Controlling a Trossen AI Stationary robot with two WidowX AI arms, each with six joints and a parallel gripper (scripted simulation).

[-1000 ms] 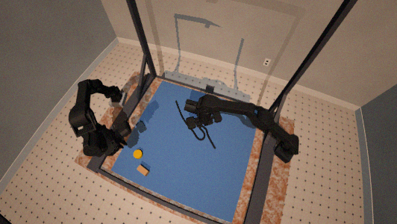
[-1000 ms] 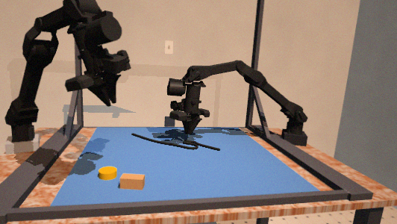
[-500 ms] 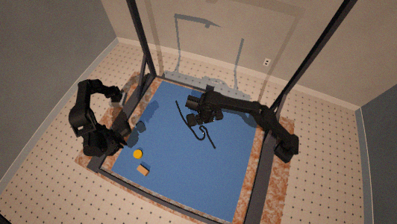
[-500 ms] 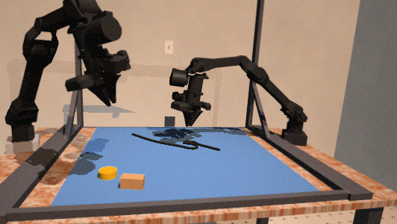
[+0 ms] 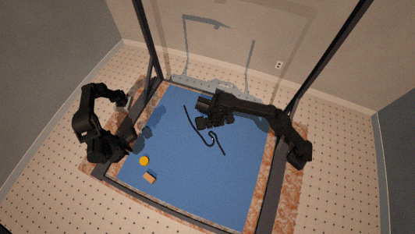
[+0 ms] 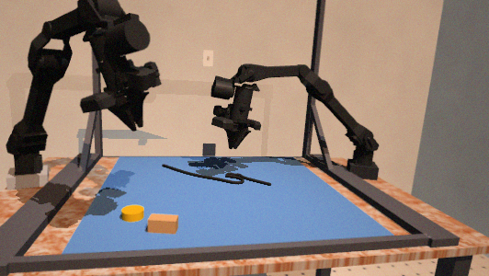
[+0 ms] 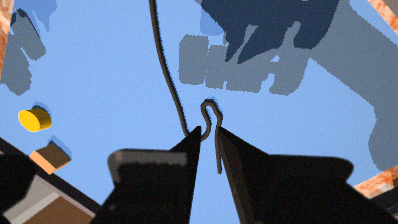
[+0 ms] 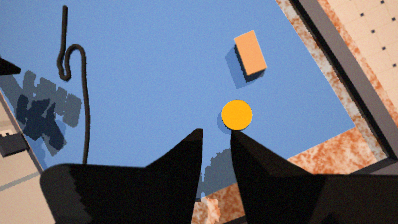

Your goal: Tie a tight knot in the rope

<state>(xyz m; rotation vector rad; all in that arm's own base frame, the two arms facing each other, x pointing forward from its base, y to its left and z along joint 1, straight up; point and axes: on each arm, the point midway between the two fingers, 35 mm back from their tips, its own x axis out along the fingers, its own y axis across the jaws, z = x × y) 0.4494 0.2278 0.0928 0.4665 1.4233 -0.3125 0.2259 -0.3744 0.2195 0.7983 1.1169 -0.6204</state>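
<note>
Now: the blue mat 130 mm below my left hand, 90 mm ahead of it and 50 mm to the right of it. The rest, counted from my left hand: yellow disc (300 mm to the right, 280 mm ahead, 120 mm below); orange block (350 mm ahead, 230 mm to the right, 120 mm below).
</note>
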